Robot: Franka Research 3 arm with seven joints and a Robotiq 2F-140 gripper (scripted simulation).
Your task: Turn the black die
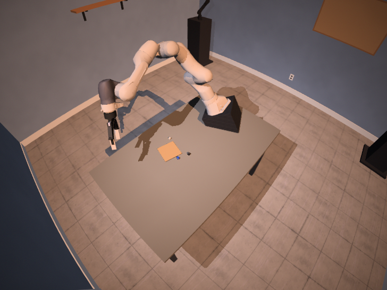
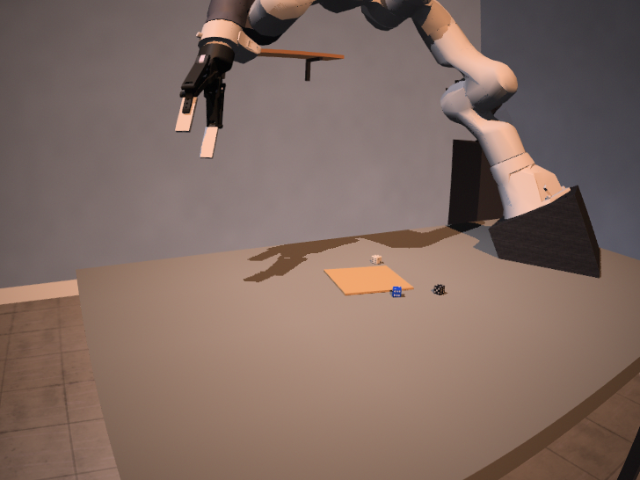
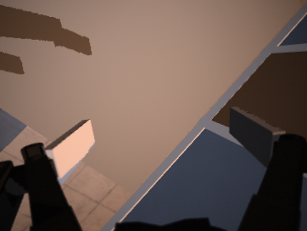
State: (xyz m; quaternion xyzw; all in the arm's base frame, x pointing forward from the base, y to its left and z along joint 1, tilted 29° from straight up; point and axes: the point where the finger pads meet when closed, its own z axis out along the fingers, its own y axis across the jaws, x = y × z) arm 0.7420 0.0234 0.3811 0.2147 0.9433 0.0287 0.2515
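My hand is 39 cm past the white die, 27 cm above it and 3 cm to the right of it. Round my hand: black die (40 cm behind, 27 cm below, 25 cm to the left); then orange mat (31 cm behind, 27 cm below, 12 cm to the left); then blue die (31 cm behind, 27 cm below, 22 cm to the left).
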